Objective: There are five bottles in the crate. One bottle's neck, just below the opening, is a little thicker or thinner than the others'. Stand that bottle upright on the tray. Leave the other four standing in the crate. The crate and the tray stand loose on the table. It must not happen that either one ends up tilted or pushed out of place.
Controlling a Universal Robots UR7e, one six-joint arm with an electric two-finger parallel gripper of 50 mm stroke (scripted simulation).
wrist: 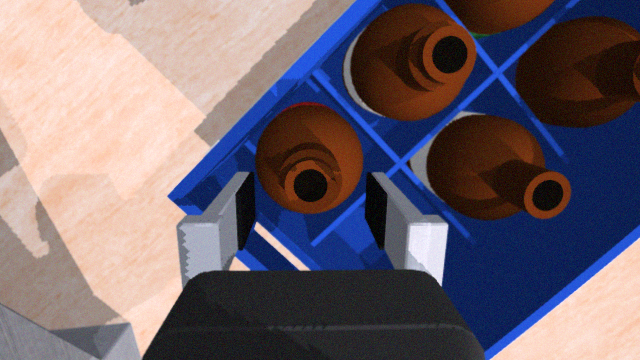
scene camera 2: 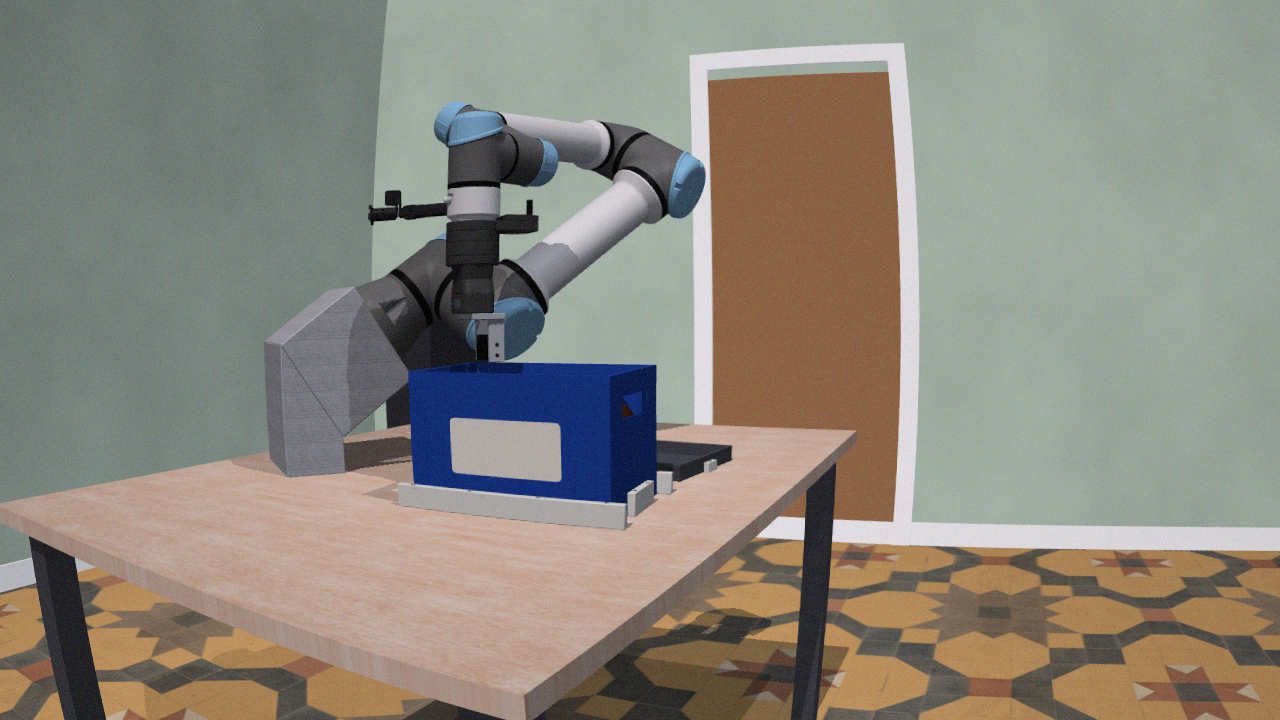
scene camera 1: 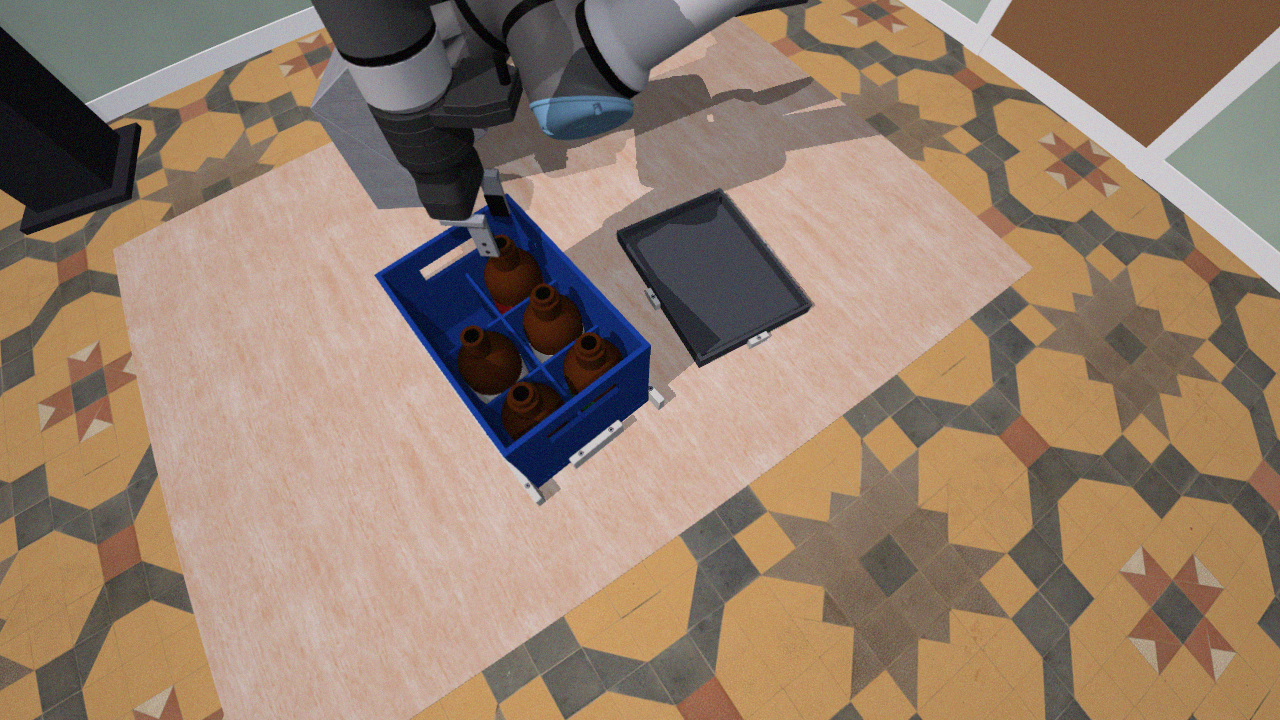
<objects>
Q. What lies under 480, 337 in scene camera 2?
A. The gripper.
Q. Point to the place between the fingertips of the gripper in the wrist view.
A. At 310, 195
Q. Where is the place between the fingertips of the gripper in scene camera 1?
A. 496, 233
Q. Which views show the bottle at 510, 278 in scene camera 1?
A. The wrist view and scene camera 1 only.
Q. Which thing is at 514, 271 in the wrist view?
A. A blue crate.
</objects>
